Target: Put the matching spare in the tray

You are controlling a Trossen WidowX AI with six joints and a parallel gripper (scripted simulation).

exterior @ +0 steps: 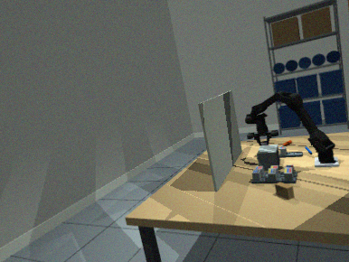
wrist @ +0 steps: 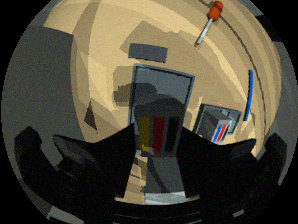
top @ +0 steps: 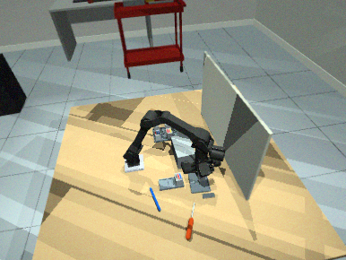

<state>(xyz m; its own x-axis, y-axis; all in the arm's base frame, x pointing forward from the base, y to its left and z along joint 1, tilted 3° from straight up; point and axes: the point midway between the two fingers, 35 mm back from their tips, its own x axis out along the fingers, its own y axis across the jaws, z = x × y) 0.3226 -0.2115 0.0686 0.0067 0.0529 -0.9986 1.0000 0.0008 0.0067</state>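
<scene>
Right now my gripper tip is 60 mm above the dark grey tray and 10 mm past it. Round my gripper tip: mounted unit: 190 mm to the left, 40 mm behind, 10 mm below; then tall grey panel: 190 mm ahead, 180 mm to the left, 170 mm above; then blue pen: 250 mm behind, 50 mm below, 40 mm to the right.
</scene>
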